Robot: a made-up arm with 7 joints.
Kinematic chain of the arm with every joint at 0, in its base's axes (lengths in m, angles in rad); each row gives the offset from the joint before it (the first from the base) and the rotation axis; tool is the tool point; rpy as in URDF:
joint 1: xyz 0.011 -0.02 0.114 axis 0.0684 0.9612 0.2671
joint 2: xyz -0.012 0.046 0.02 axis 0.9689 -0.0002 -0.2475
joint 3: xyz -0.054 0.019 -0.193 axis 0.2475 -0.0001 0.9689
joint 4: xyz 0.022 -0.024 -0.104 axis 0.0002 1 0
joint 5: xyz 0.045 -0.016 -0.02 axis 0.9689 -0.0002 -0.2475
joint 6: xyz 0.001 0.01 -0.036 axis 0.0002 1 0
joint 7: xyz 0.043 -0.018 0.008 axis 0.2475 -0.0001 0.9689
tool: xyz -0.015 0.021 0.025 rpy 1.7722 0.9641 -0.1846
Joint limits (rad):
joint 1: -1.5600..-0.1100
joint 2: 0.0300..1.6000
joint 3: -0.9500..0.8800
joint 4: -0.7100..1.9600
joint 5: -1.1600..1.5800
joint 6: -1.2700..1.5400
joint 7: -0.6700..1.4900
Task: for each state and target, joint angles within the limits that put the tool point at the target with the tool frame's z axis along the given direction. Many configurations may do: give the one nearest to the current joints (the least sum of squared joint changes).
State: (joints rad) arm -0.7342 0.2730 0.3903 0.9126 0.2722 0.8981 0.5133
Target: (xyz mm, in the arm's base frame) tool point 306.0 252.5 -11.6 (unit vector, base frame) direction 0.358 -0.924 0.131
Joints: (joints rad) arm -0.9866 0.6596 0.7378 0.7559 -0.1350 0.8177 0.1014
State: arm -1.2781 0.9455 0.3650 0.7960 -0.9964 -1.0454 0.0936
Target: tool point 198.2 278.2 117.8 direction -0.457 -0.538 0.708
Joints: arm -1.0088 1.1248 0.8747 0.1750 -1.1600 -1.2700 0.8779
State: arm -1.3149 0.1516 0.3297 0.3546 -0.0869 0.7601 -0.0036
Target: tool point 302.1 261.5 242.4 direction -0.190 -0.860 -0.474
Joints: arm -1.5540 0.9914 0.3623 0.3365 -0.1641 0.7707 -0.5623
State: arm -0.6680 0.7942 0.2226 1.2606 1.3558 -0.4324 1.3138
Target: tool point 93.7 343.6 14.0 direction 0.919 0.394 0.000
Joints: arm -0.1186 1.1128 0.8800 0.2598 0.9349 -0.5884 1.4824
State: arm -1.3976 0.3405 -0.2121 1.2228 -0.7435 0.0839 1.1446
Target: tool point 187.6 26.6 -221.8 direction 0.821 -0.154 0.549
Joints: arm -0.5973 0.0413 0.6275 1.3320 -1.1600 0.6573 0.3861
